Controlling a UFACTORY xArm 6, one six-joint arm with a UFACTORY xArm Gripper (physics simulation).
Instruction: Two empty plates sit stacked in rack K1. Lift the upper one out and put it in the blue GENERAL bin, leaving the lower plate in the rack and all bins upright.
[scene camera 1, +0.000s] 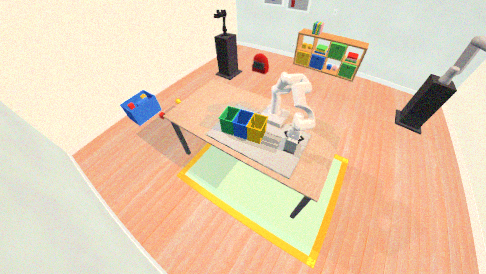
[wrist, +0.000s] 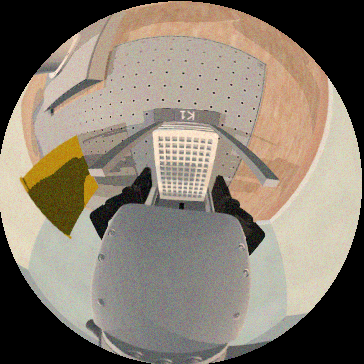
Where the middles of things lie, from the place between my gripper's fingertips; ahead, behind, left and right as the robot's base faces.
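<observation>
Yellow bin (wrist: 59, 184): my hand 2 cm below it, 32 cm to the left of it, 6 cm short of it.
</observation>
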